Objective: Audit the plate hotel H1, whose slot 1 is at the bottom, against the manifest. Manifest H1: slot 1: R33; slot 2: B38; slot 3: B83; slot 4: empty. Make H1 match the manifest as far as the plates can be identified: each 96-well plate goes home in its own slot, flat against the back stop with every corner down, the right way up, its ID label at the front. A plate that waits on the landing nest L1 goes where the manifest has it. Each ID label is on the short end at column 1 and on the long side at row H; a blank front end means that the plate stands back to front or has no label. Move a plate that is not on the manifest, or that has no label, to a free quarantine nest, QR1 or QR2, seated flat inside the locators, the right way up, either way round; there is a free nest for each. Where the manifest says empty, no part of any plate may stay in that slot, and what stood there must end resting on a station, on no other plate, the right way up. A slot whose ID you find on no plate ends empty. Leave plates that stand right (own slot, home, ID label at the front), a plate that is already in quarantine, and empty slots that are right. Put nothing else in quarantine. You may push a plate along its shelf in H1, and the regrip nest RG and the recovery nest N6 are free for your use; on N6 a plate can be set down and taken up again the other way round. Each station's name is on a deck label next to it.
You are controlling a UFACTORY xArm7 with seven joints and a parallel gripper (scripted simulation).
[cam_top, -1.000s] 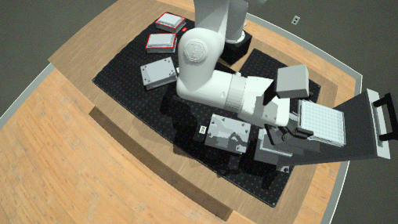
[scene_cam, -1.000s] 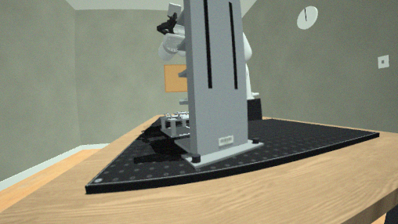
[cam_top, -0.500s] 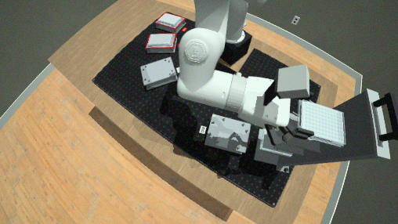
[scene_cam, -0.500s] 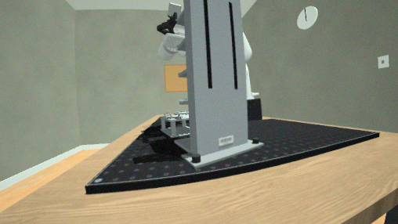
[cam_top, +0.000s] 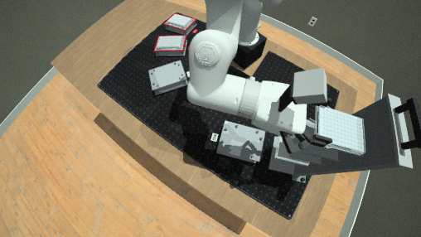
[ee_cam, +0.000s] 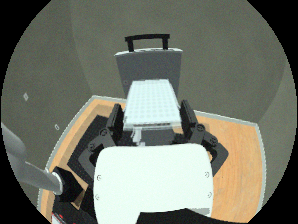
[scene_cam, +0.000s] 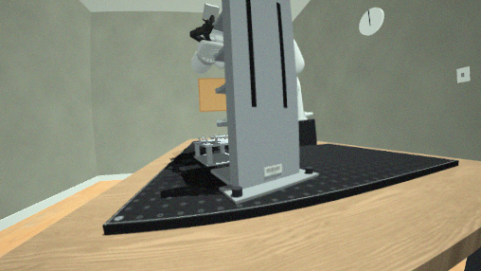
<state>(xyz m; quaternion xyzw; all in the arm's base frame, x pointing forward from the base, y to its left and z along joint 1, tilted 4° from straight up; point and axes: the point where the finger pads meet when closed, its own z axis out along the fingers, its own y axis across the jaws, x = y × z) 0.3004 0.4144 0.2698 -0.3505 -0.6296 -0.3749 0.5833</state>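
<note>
Right now the white 96-well plate is 3 cm behind my hand, 5 cm to the left of it and 2 cm below it. The rest, counted from my hand: grey plate: 3 cm behind, 5 cm to the left, 25 cm below; then red-edged quarantine nest: 24 cm behind, 83 cm to the right, 33 cm below; then plate hotel H1: 6 cm behind, 12 cm to the left, 16 cm below.
</note>
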